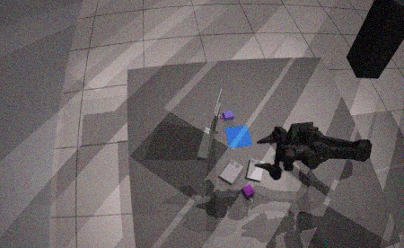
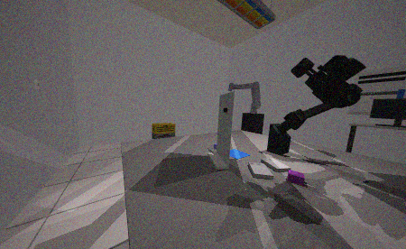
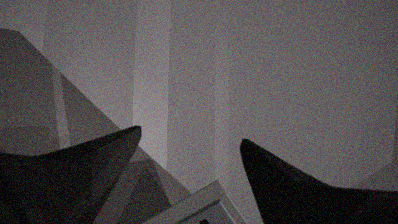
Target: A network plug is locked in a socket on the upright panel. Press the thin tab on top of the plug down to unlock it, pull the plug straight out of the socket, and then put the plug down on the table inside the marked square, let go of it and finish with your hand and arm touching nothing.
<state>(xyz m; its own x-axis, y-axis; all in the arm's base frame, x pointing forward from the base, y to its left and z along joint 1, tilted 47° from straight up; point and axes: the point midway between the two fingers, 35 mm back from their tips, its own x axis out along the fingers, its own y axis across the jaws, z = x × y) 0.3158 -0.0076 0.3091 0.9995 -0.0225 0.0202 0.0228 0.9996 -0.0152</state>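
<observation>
The network plug lies 26 cm to the right of my gripper tip, 13 cm below it and 9 cm ahead of it. The rest, counted from my gripper tip: upright panel 26 cm to the right, 23 cm below, 11 cm ahead; then blue square 38 cm below, 30 cm to the right, 4 cm behind.
</observation>
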